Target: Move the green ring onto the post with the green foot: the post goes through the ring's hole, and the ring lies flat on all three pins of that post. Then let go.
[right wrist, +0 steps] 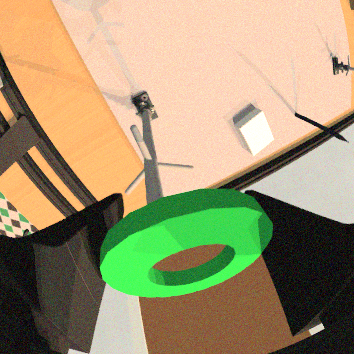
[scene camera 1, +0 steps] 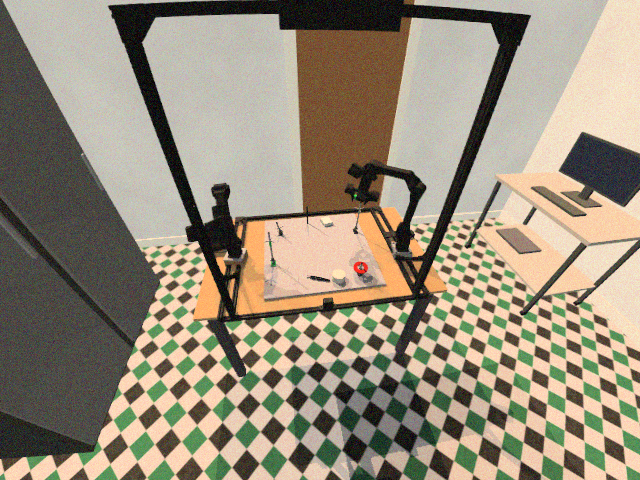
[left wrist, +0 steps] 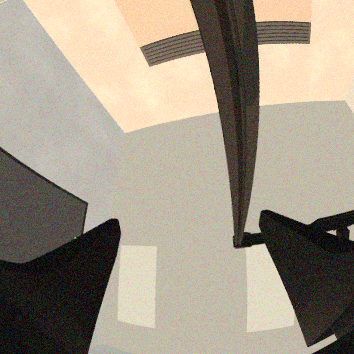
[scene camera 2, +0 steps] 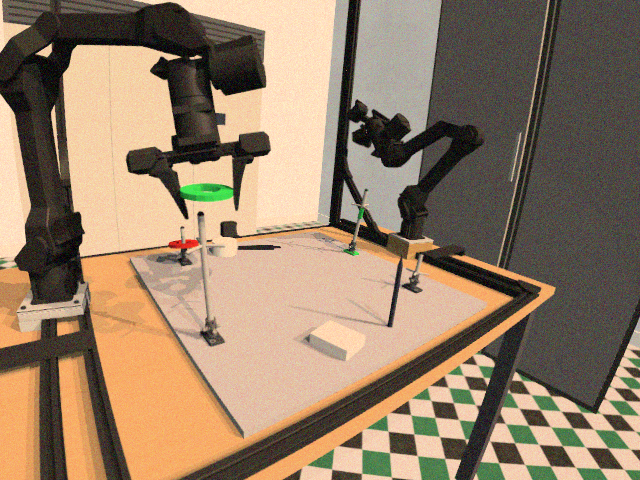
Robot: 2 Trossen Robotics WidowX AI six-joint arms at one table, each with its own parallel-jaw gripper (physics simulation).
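Pixels of known places: left gripper, between the fingertips: point(left wrist: 190, 223) point(scene camera 2: 364, 105); right gripper, between the fingertips: point(right wrist: 184, 199) point(scene camera 1: 358, 202) point(scene camera 2: 212, 215); left arm's base, origin of its link: point(scene camera 1: 235, 253) point(scene camera 2: 411, 236); right arm's base, origin of its link: point(scene camera 1: 402, 248) point(scene camera 2: 55, 294).
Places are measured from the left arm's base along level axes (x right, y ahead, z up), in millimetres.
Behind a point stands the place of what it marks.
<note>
The green ring point(scene camera 1: 355, 196) @(x -302, y 637, z 198 mm) point(scene camera 2: 206, 193) @(x -323, y 668, z 196 mm) point(right wrist: 185, 240) @(x -276, y 663, z 199 mm) is held nearly level by my right gripper point(scene camera 2: 211, 212) @(x -296, y 656, z 160 mm) point(right wrist: 184, 199) @(x -296, y 656, z 160 mm), which is shut on its rim. The ring hangs just above the tip of a tall post with a dark foot point(scene camera 2: 205, 273) @(x -299, y 667, z 75 mm) point(right wrist: 152, 175) @(x -291, y 669, z 137 mm); in the right wrist view no post shows through its hole. The post with the green foot point(scene camera 1: 271, 253) @(x 11, y 204, z 26 mm) point(scene camera 2: 355, 235) @(x 5, y 207, z 14 mm) stands at the left in scene camera 1, far back in scene camera 2, with pins and a green band high on it. My left gripper point(scene camera 2: 357, 124) point(left wrist: 190, 223) @(x 282, y 38, z 398 mm) is open and empty, raised away from the posts.
A red ring point(scene camera 1: 360, 268) @(x 82, y 662, z 5 mm) point(scene camera 2: 184, 243) @(x 27, y 665, z 13 mm) sits on a short post beside a white cylinder point(scene camera 1: 338, 276) @(x 117, y 553, z -8 mm) point(scene camera 2: 224, 248) @(x 68, y 562, z -19 mm) and a black pen-like thing point(scene camera 1: 318, 279) @(x 117, y 455, z -37 mm) point(scene camera 2: 258, 247) @(x 103, y 459, z -36 mm). A pale block point(scene camera 2: 337, 339) @(x -383, y 484, z -23 mm), an upright dark rod point(scene camera 2: 395, 294) @(x -359, y 358, z 24 mm) and another short post point(scene camera 2: 417, 268) @(x -240, y 195, z 8 mm) also stand on the mat.
</note>
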